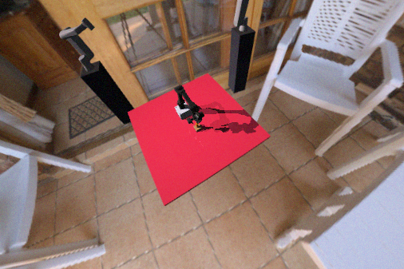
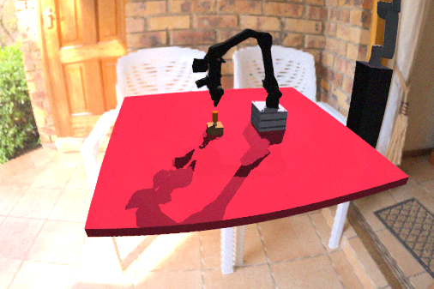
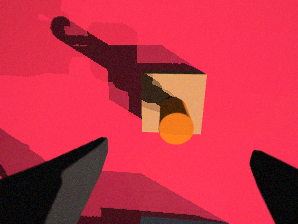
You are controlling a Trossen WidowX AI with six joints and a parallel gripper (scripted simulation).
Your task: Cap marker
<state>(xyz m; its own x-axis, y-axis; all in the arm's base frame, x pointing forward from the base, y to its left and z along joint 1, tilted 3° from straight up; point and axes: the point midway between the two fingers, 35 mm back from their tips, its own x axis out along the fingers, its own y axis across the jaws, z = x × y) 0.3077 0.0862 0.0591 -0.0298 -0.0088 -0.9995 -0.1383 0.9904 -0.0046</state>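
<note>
Right now the orange cap is 7 cm below my gripper tip.
</note>
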